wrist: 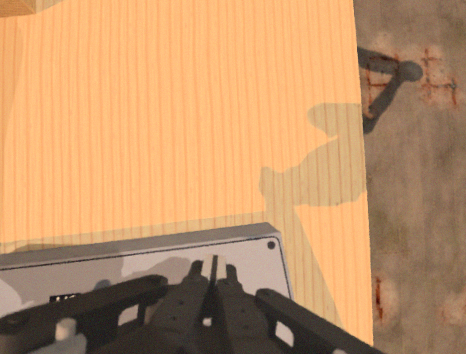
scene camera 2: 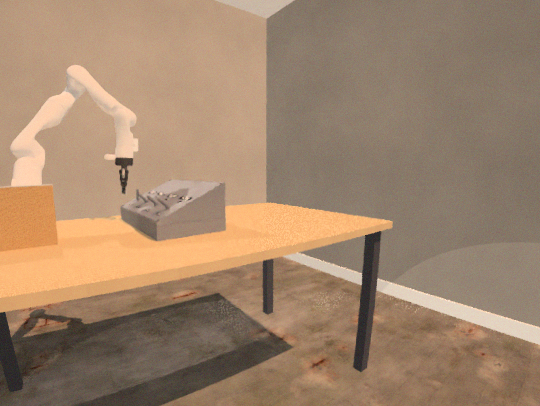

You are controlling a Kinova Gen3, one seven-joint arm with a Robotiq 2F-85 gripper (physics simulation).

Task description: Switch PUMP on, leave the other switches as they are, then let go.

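Where they show: gripper, fingertip midpoint: (wrist: 213, 268) (scene camera 2: 123, 194); arm's base at its link origin: (scene camera 2: 26, 206).
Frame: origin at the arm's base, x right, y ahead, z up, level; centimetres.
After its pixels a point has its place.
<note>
The grey switch box (scene camera 2: 192, 212) @[x 24.7, y 47.0, z -3.8 cm] (wrist: 150, 260) @[x -14.2, y 38.1, z -5.4 cm] has a sloping panel. In the scene view several levers stand on it; the leftmost lever (scene camera 2: 139, 196) @[x -6.4, y 40.3, z -0.1 cm] looks more upright than the nearer lever (scene camera 2: 161, 202) @[x 17.6, y 39.3, z -0.5 cm]. Their labels cannot be read there. In the wrist view a label (wrist: 65, 298) is partly covered, and the PUMP label and its lever do not show; the fingers cover part of the panel. My gripper (scene camera 2: 123, 191) @[x -19.9, y 38.1, z -0.1 cm] (wrist: 213, 268) @[x -19.9, y 38.1, z -0.1 cm] is shut and empty, pointing down. In the scene view its tips are up and left of the leftmost lever, apart from it.
The box stands on the wooden table (scene camera 2: 300, 225) @[x 38.3, y 86.4, z -11.8 cm] (wrist: 175, 125) @[x -17.6, y 24.9, z -11.8 cm]. An orange-brown block or panel (scene camera 2: 27, 217) @[x 6.4, y 0.0, z -2.6 cm] stands at the left in the scene view, and a wooden corner (wrist: 15, 7) @[x -2.1, y 8.5, z -10.4 cm] shows at the wrist view's top left. The table's edge runs down the right of the wrist view.
</note>
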